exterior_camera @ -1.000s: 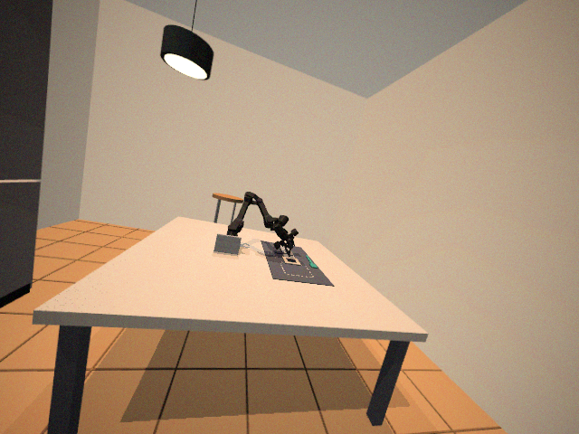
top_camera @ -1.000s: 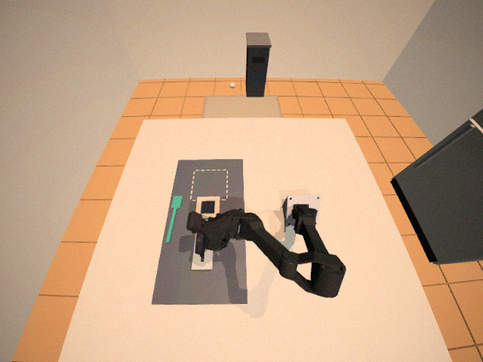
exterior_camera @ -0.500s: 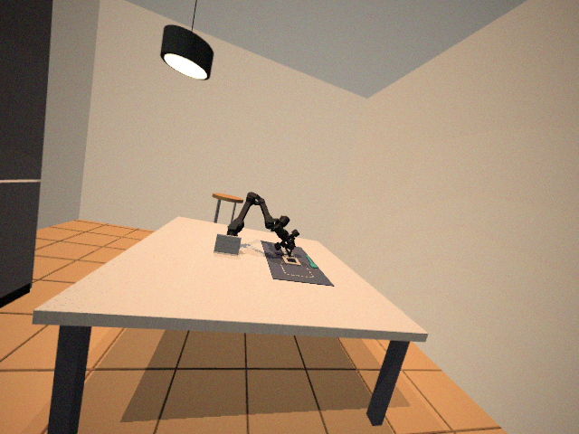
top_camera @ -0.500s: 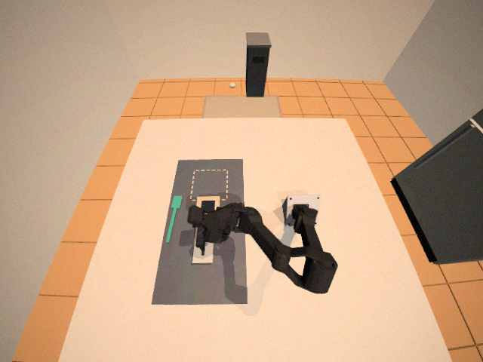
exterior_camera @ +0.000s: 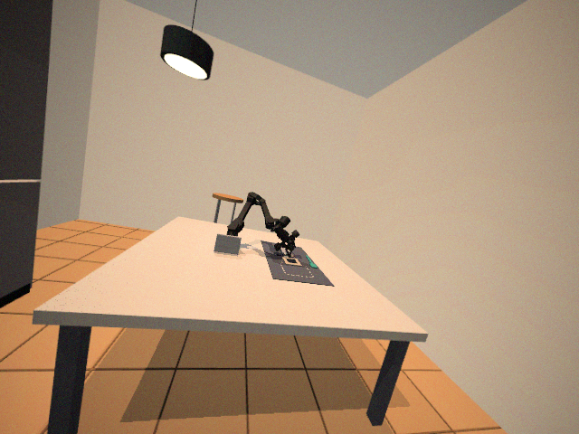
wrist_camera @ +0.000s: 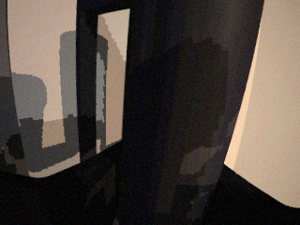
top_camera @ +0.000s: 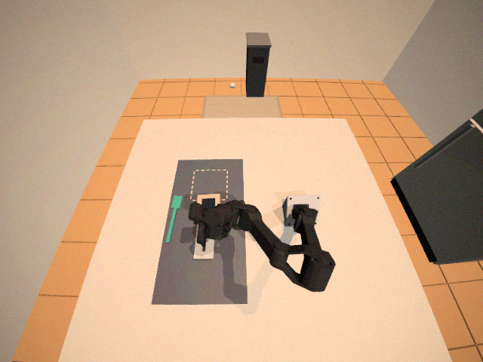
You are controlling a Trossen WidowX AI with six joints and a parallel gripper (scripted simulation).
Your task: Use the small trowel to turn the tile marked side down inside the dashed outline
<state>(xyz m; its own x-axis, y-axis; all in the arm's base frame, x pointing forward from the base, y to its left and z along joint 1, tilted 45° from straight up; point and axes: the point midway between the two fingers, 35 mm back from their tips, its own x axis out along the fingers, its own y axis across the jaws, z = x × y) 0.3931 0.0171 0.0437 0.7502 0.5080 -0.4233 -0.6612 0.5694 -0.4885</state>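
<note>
My gripper tip is 7 cm above the dark grey mat, 4 cm to the left of it and 2 cm past it. Also, from my gripper tip: green trowel (12 cm ahead, 7 cm to the right, 5 cm below); then tile (10 cm to the right, 5 cm below, 3 cm behind).
</note>
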